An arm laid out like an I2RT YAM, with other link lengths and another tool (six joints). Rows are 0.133 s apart.
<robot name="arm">
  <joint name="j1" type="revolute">
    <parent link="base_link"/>
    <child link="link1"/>
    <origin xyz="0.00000 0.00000 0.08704" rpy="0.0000 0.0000 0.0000"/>
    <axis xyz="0 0 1"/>
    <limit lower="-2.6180" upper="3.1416"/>
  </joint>
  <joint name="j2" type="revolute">
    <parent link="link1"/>
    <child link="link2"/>
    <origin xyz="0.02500 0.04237 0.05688" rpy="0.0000 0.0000 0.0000"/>
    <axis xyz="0 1 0"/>
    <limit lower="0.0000" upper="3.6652"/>
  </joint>
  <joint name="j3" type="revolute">
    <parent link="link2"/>
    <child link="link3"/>
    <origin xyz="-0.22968 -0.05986 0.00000" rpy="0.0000 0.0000 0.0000"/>
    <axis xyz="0 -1 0"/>
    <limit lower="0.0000" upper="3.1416"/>
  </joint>
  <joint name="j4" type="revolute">
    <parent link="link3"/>
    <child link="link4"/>
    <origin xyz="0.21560 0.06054 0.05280" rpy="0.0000 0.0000 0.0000"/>
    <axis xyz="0 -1 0"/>
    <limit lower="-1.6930" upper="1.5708"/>
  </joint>
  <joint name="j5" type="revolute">
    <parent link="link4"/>
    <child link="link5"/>
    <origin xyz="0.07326 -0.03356 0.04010" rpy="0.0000 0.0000 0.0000"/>
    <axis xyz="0 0 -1"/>
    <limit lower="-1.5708" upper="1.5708"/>
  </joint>
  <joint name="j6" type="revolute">
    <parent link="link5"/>
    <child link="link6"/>
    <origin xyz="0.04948 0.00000 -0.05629" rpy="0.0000 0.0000 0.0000"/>
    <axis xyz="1 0 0"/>
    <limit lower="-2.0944" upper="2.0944"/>
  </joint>
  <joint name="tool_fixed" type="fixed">
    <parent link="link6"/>
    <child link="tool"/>
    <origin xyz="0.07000 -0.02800 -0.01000" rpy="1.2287 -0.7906 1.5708"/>
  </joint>
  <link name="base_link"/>
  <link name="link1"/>
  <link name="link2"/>
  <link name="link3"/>
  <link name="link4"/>
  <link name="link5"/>
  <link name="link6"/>
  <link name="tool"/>
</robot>
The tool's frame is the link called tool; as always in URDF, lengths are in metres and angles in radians.
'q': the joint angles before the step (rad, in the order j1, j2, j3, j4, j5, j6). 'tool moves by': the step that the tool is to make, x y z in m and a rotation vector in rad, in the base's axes. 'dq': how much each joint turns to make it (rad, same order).
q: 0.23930 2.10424 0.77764 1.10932 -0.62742 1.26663
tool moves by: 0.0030 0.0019 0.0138 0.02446 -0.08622 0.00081
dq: 0.00291 -0.00385 -0.01649 0.10474 0.00153 0.00433
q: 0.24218 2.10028 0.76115 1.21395 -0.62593 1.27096
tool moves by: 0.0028 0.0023 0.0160 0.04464 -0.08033 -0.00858
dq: 0.00476 0.00120 -0.01413 0.12177 0.01159 0.03041
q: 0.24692 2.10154 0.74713 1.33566 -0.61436 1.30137
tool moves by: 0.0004 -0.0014 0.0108 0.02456 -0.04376 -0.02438
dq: 0.00176 -0.01356 -0.01963 0.06332 0.02626 0.01554
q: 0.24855 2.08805 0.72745 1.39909 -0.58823 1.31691
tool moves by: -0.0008 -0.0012 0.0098 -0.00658 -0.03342 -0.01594
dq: 0.00323 -0.03688 -0.01524 -0.00106 0.01843 -0.01860
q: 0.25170 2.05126 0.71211 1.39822 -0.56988 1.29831
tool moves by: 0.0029 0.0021 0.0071 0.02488 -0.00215 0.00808
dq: -0.00011 -0.00529 0.01762 0.00092 -0.00650 0.02866
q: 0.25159 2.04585 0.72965 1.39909 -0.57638 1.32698
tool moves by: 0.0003 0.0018 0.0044 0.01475 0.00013 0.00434
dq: 0.00301 -0.00756 0.00484 0.00052 -0.00004 0.01714
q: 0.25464 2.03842 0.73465 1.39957 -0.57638 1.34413
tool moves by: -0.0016 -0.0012 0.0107 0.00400 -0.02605 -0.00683
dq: -0.00005 -0.03741 -0.01282 -0.00057 0.00645 -0.00405
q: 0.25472 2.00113 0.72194 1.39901 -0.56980 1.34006
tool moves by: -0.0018 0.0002 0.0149 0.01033 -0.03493 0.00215
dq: 0.00134 -0.04423 -0.00723 0.00022 -0.00064 0.00151
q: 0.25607 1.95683 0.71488 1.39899 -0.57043 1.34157
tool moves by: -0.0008 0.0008 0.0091 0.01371 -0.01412 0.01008
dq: -0.00056 -0.02222 0.00233 -0.00007 -0.00886 0.01352
